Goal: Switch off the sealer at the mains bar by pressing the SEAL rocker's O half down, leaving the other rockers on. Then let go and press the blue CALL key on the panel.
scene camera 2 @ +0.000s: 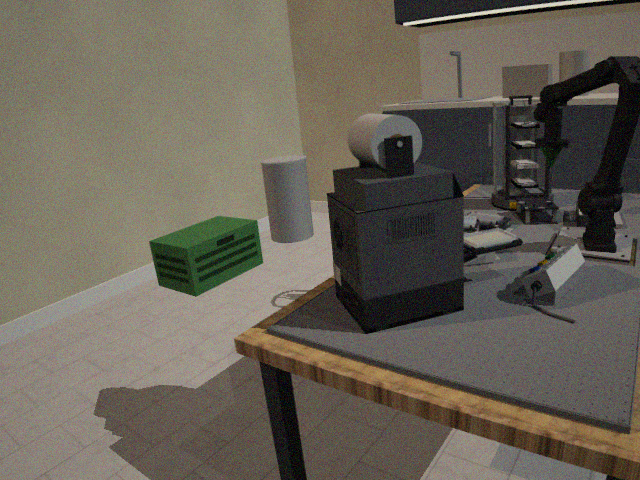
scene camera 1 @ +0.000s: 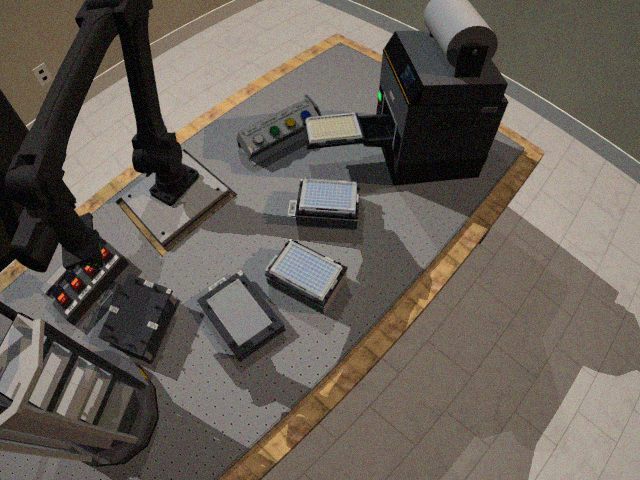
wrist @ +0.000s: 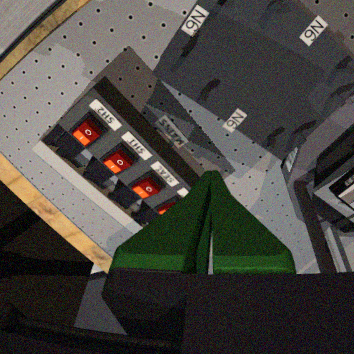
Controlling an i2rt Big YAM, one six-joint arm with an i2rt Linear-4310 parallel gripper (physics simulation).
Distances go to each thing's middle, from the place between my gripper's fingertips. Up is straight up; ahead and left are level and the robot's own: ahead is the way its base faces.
Scene:
The white roll [scene camera 1: 450, 31] lies 78 cm to the left of my hand, 38 cm ahead of it and 20 cm above it.

